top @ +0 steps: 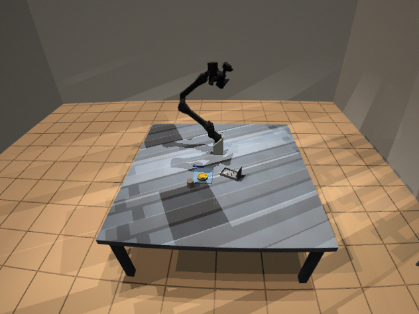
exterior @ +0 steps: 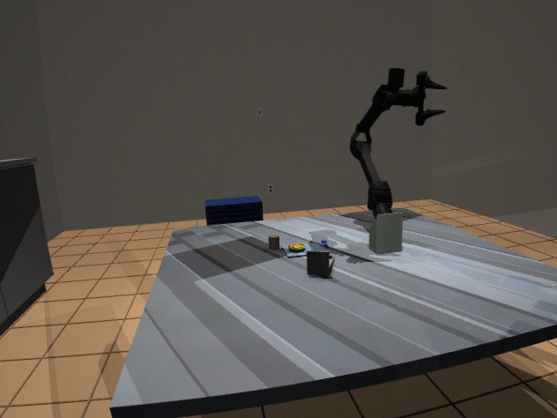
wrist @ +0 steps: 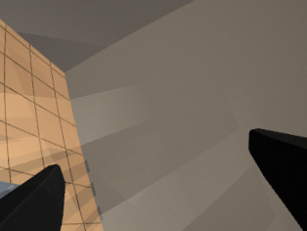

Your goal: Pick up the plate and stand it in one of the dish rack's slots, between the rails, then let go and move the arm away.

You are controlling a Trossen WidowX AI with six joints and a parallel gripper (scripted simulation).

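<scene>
Now: the yellow plate 480 mm ahead of my gripper tip, 260 mm to the right of it and 540 mm below it. From my gripper tip the other things lie so: beige cup: 550 mm ahead, 340 mm to the right, 530 mm below; then blue mat: 460 mm ahead, 250 mm to the right, 550 mm below; then dish rack: 470 mm ahead, 60 mm to the right, 530 mm below.
</scene>
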